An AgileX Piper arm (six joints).
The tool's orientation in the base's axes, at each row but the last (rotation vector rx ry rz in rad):
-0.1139, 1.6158, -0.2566
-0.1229, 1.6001, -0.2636
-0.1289, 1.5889, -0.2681
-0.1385, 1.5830, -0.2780
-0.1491, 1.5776, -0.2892
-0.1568, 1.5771, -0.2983
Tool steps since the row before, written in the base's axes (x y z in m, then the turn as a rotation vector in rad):
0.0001, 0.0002, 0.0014, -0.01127, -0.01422, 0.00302
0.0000, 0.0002, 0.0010, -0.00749, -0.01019, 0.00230
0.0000, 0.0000, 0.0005, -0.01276, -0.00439, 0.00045
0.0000, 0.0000, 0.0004, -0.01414, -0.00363, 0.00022
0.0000, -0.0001, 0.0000, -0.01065, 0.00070, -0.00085
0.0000, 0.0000, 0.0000, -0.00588, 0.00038, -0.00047
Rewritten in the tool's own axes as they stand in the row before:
-0.0014, -0.0001, 0.0000, 0.00105, -0.01542, -0.00998
-0.0010, -0.0001, 0.0000, 0.00059, -0.01103, -0.00657
-0.0005, -0.0001, 0.0000, 0.00115, -0.00542, -0.01231
-0.0004, -0.0001, 0.0000, 0.00122, -0.00474, -0.01376
0.0000, -0.0001, 0.0000, 0.00096, 0.00000, -0.01066
0.0000, 0.0000, 0.0000, 0.00053, -0.00001, -0.00589

